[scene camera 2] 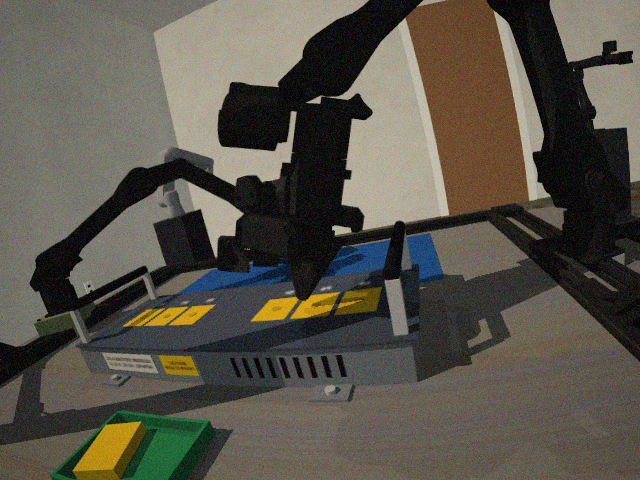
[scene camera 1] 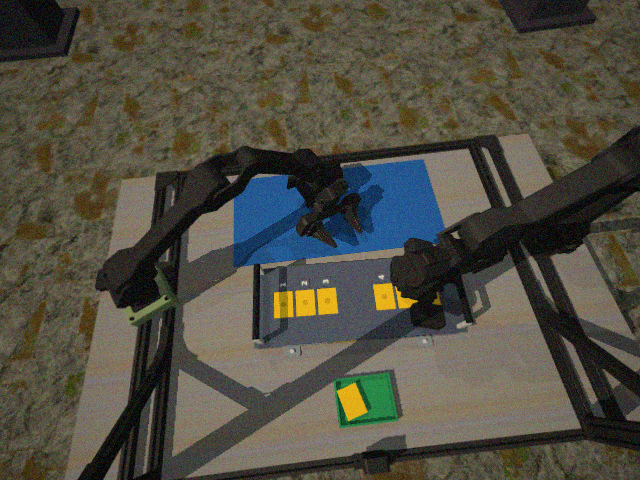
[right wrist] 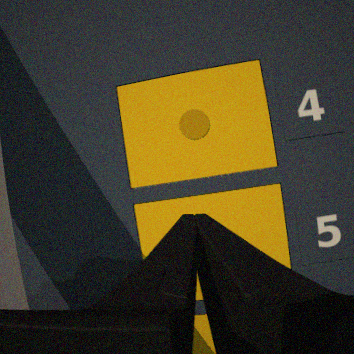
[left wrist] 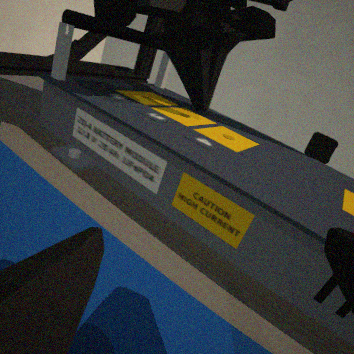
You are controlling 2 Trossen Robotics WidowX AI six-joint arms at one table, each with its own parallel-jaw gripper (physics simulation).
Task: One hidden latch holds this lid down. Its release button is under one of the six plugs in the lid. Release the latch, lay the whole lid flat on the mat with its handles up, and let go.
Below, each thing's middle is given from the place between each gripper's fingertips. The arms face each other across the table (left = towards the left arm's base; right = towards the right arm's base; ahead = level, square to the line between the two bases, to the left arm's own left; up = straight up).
Right now my right hand is 190 mm past the green tray [scene camera 2: 168, 440], 120 mm to the right of it and 50 mm above it. Also, from my right hand: blue mat [scene camera 1: 397, 202]: 280 mm ahead, 110 mm to the left, 60 mm below.
The blue mat lies 120 mm ahead of my left hand, 20 mm to the left of it and 50 mm below it. Also, from my left hand: green tray: 350 mm behind, 20 mm to the left, 40 mm below.
